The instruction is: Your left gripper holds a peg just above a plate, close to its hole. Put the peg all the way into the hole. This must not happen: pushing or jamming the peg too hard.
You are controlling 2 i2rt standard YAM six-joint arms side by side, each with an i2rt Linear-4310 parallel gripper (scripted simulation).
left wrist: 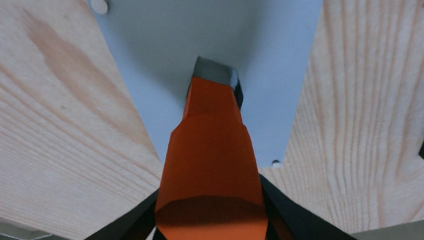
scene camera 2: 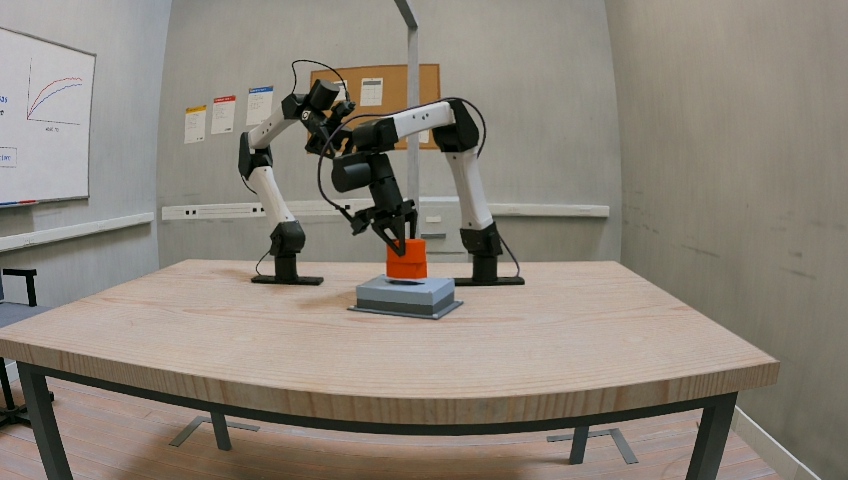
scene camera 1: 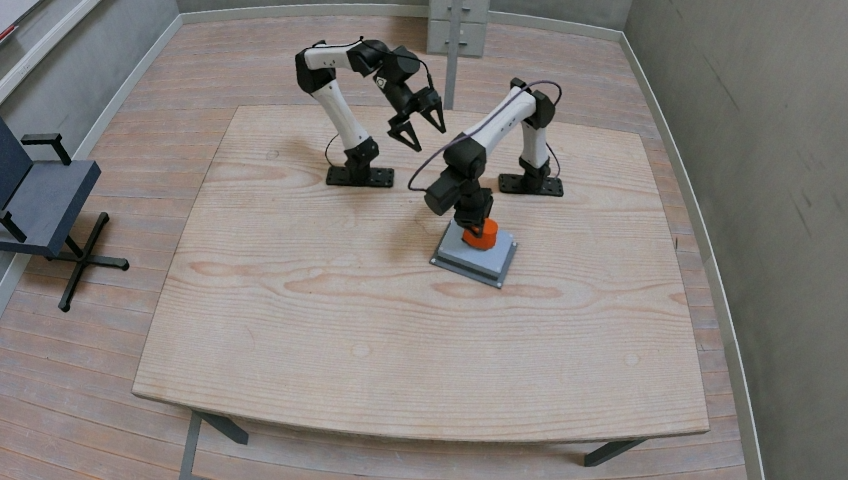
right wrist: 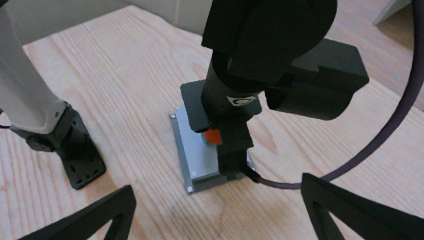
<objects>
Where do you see a blue-grey plate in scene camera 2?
381,288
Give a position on a blue-grey plate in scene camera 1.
At 454,246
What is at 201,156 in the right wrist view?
A blue-grey plate.
</objects>
